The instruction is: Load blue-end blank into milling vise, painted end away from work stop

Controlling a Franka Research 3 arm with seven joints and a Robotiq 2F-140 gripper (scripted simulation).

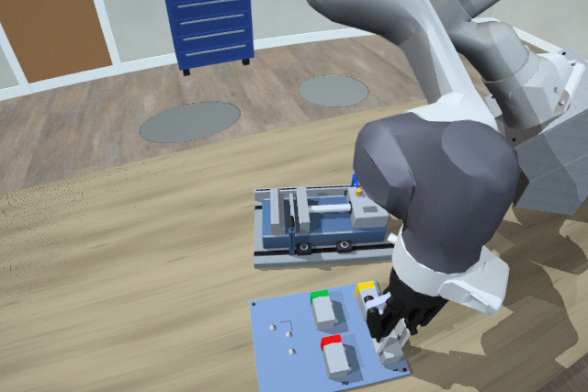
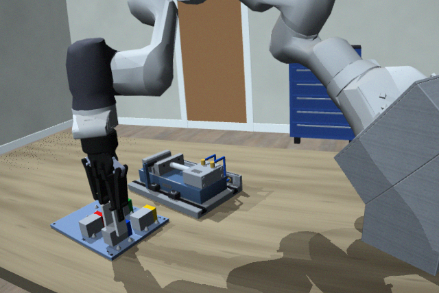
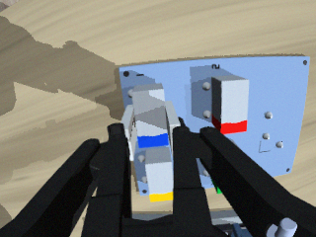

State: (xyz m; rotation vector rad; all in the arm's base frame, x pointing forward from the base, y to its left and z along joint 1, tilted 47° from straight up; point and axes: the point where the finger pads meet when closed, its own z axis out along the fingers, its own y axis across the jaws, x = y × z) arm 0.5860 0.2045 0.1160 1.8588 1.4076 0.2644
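Now: hand 28 cm to the left of the work stop rod and 2 cm below it. The rest, counted from my hand: yellow-ended blank (8 cm to the right, 4 cm below, 4 cm behind); red-ended blank (8 cm ahead, 4 cm to the right, 4 cm below); blue-ended blank (4 cm below).
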